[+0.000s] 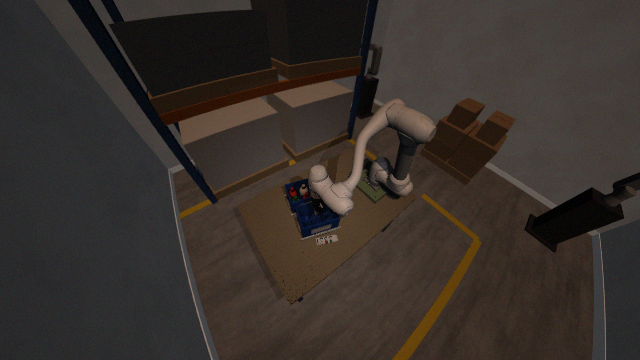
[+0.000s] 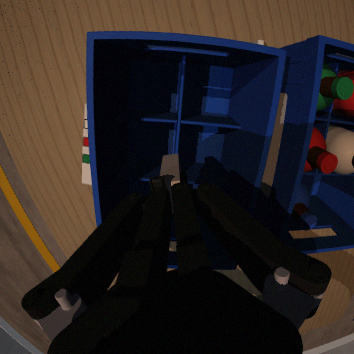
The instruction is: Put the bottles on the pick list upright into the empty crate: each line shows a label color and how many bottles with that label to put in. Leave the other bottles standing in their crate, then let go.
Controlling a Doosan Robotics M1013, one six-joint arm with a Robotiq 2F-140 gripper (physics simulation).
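Frame: origin at the arm's base, x ahead, y left, z up, level; metres.
Where they show: gripper, fingertip midpoint: (image 1: 316, 213) (image 2: 172, 166); arm's base, origin of the base link: (image 1: 375, 180).
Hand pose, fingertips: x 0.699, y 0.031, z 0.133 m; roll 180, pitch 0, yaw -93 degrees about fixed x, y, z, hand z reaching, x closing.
Each offset is from my fingertips to the top centre of the thing. "spot": to the spot under its first point. Level surfaces: height alone.
My gripper (image 1: 318, 206) (image 2: 172, 166) is shut with nothing between its fingers, above the destination crate. This blue crate {spot: 0.060 m left, 0.121 m ahead, 0.008 m down} (image 1: 306, 229) (image 2: 92, 130) has dividers; no bottle shows in its visible compartments, and the gripper hides its near part. The second blue crate {0.230 m right, 0.046 m back, 0.002 m up} (image 1: 289, 198) (image 2: 300, 75) stands beside it and holds a green-capped bottle {0.209 m right, 0.051 m ahead, 0.010 m down} (image 1: 295, 199) (image 2: 342, 88), a red-capped bottle {0.190 m right, 0.038 m back, 0.010 m down} (image 2: 327, 162), a white bottle {0.272 m right, 0.059 m back, 0.010 m down} (image 1: 303, 189) (image 2: 341, 142), another red bottle {0.293 m right, 0.032 m ahead, 0.010 m down} (image 1: 293, 191) (image 2: 345, 106) and a dark blue-capped bottle {0.168 m right, 0.123 m back, 0.010 m down} (image 2: 309, 219). The pick list {0.149 m left, 0.004 m ahead, 0.171 m down} (image 1: 327, 240) (image 2: 86, 172) shows red and green marks; its numbers are unreadable.
Both crates stand on a wooden table {0.173 m down} (image 1: 270, 235) (image 2: 45, 100). The arm's base stands on a green plate (image 1: 376, 196) at the table's far right. A pallet rack (image 1: 220, 103) with large boxes stands behind the table. Stacked cartons (image 1: 462, 142) stand at the right.
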